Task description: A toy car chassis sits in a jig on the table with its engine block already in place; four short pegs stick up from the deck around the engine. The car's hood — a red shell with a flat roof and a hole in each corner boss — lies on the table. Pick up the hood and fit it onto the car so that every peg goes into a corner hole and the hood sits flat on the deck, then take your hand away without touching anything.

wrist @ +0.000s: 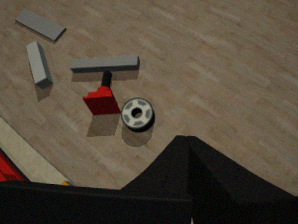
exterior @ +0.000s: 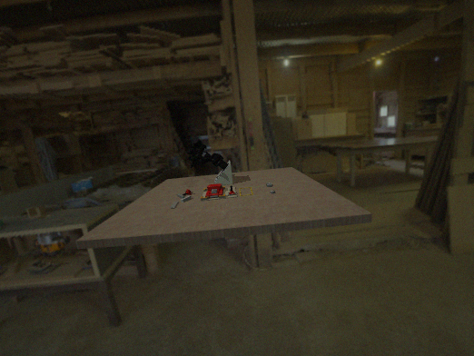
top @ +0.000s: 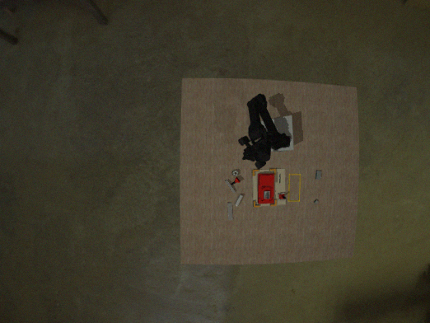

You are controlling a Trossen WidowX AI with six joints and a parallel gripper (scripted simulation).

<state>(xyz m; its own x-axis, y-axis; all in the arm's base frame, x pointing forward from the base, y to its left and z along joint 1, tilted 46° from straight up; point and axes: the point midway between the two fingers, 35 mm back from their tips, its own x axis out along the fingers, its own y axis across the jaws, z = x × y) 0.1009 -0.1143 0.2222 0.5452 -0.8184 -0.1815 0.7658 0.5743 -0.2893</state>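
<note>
My gripper tip is now 120 mm short of the red hood, 190 mm to the right of it and 130 mm above it.
</note>
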